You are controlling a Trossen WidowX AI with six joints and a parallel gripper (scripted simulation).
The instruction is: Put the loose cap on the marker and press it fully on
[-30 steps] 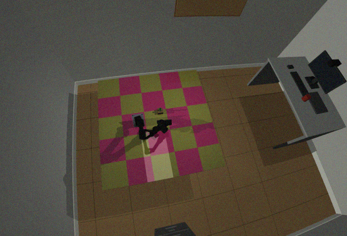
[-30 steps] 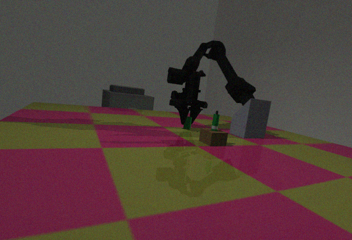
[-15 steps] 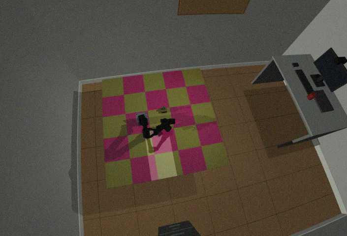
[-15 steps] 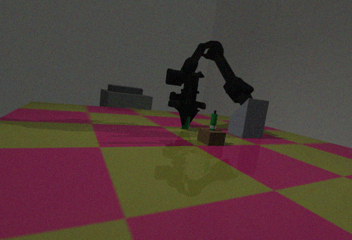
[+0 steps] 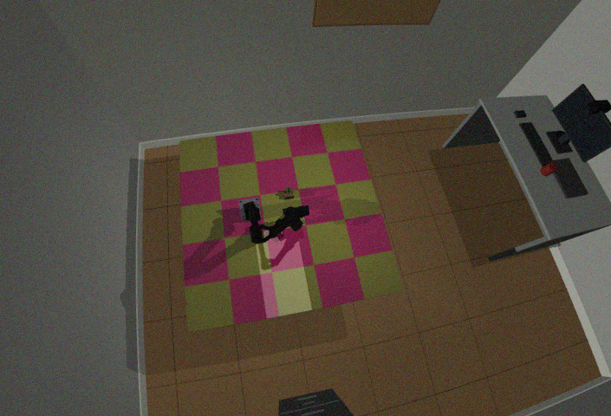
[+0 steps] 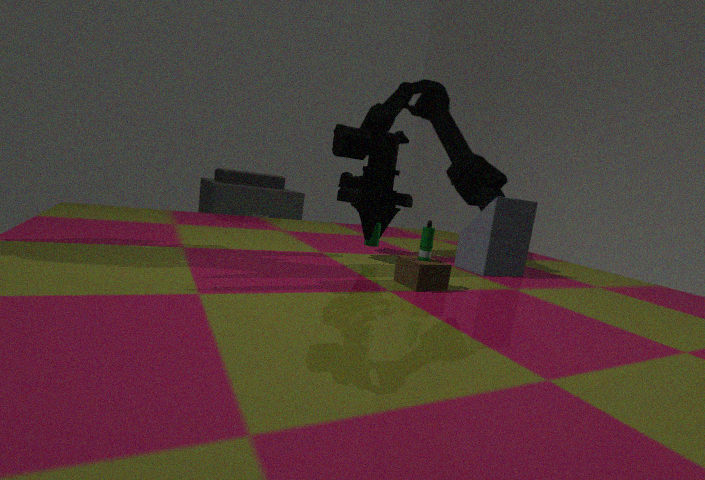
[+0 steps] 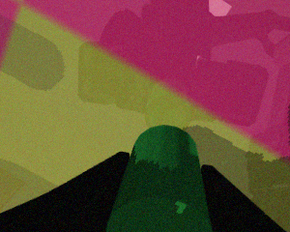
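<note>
Right now the brown holder block is 50 mm ahead of my gripper tip, 200 mm to the left of it and 20 mm below it. From my gripper tip the other things lie so: green cap: 10 mm above.
</note>
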